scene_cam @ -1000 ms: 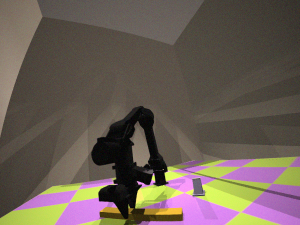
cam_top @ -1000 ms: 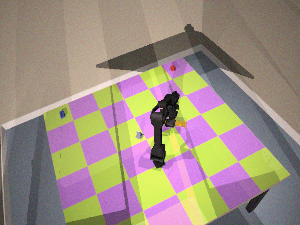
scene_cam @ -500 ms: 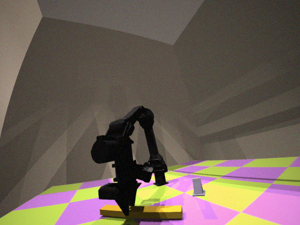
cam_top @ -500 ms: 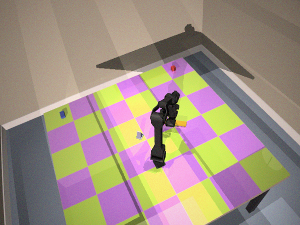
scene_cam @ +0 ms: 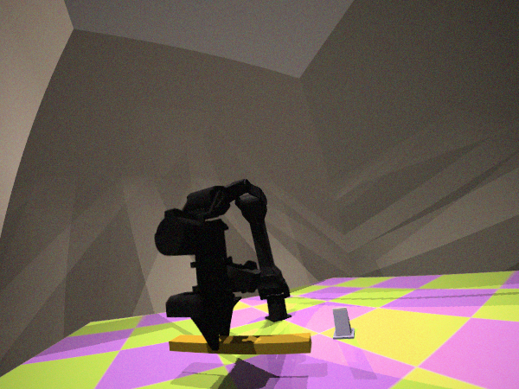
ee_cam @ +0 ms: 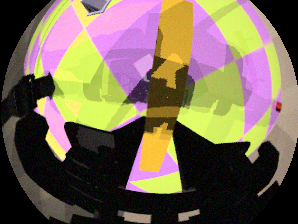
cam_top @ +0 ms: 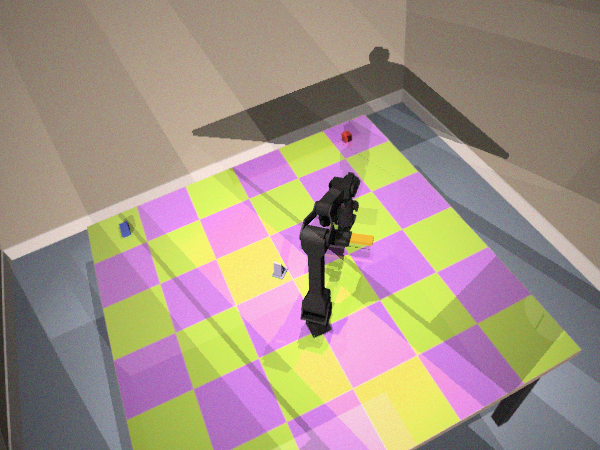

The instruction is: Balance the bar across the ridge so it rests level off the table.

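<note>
The orange bar is 20 mm ahead of my gripper tip and 20 mm to the left of it. From my gripper tip the other things lie so: small blue block 510 mm ahead, 730 mm to the left, 40 mm below; then small red cube 510 mm ahead, 270 mm to the right, 30 mm below.
</note>
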